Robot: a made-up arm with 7 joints.
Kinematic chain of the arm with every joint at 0, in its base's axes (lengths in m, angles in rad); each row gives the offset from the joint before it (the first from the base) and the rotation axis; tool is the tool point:
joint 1: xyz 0 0 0.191 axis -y
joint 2: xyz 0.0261 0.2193 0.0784 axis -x
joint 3: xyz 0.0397 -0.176 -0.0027 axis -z
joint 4: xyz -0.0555 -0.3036 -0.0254 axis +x
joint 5: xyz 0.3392 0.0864 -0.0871 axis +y
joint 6: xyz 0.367 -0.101 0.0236 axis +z
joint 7: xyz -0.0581 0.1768 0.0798 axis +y
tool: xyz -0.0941 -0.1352 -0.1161
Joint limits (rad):
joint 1: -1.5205..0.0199
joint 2: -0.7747..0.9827
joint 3: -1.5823..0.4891
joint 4: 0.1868..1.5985
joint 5: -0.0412..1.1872
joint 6: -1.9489..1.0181
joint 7: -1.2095..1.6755
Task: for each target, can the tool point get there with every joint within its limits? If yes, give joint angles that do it. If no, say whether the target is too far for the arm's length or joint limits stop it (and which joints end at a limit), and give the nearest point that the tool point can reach.
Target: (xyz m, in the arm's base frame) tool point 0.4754 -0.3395 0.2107
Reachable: yes | joints -0.3671 0.3831 0.2703 0.3976 0.1778 0.1402 0.4017
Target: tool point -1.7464 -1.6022 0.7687
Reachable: no: too far | nearest point -0.5053 -0.3892 -0.1298 | short by 1.954 m
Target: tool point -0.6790 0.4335 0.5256
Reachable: no: joint limits stop it (at a limit: joint 1, joint 3, joint 5, joint 6) | nearest point -0.4026 0.3575 0.2547 | short by 0.394 m
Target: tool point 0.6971 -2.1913 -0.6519
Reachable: no: too far | nearest point 0.3490 -0.6964 -0.2310 | short by 1.592 m
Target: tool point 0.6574 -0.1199 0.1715
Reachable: yes | joints -0.1283 0.3834 -0.2393 1.3340 0.6259 0.6697 1.3711
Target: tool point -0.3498 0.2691 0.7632
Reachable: no: joint limits stop it (at a limit: joint 1, joint 2, joint 3, joint 4, joint 5, joint 6) | nearest point -0.1461 0.3705 0.6192 | short by 0.269 m
